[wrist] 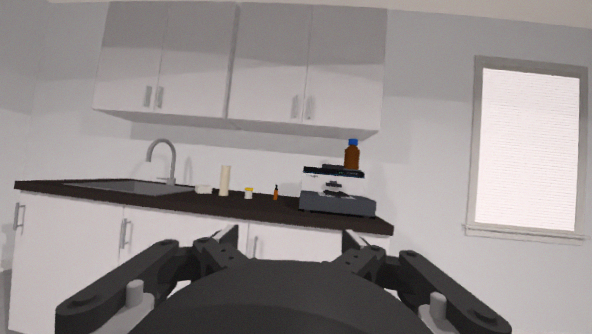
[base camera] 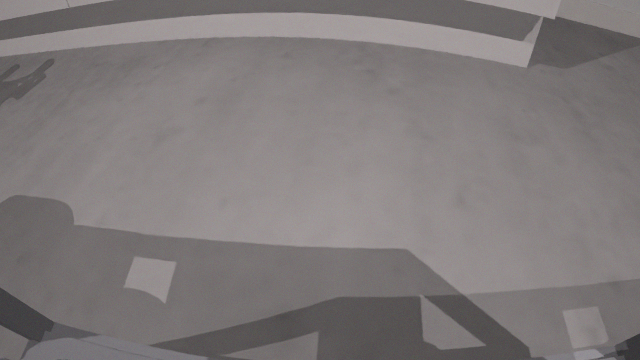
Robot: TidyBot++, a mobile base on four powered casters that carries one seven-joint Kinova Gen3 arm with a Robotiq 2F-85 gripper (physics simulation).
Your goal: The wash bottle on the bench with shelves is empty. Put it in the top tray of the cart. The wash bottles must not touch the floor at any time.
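Places are measured from the arm's base along level axes (x ahead, y left, z up), in millimetres.
Pixels of known places: gripper, fingertip midpoint: [wrist: 290,239].
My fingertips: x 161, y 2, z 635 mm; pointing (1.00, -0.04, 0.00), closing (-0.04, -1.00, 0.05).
Note:
Behind a point stands the place of what it marks.
My gripper [wrist: 290,239] {x 161, y 2, z 635 mm} is open in the wrist view, with its two fingers wide apart and no object between them. It faces a sink counter and a wall, seen past the fingers. I cannot make out a wash bottle, the bench with shelves or the cart's top tray in either view. A brown bottle with a blue cap [wrist: 352,157] {x 1066, y -372, z 811 mm} stands on top of a grey and white device [wrist: 337,205] {x 859, y -246, z 558 mm} at the counter's right end, well beyond my fingers.
The dark counter [wrist: 260,210] {x 822, y 99, z 513 mm} also bears a cream cylinder [wrist: 224,181] {x 1118, y 357, z 599 mm}, a yellow-lidded jar [wrist: 248,194] {x 1103, y 208, z 539 mm} and a small orange bottle [wrist: 275,194] {x 1149, y 54, z 547 mm}. Wall cabinets [wrist: 195,60] {x 1173, y 640, z 1331 mm} hang above; a window [wrist: 527,150] {x 1214, y -1766, z 1021 mm} is right. In the base view, a white cabinet base [base camera: 280,25] {x 884, y 143, z -365 mm} runs across the top, beyond shadowed floor.

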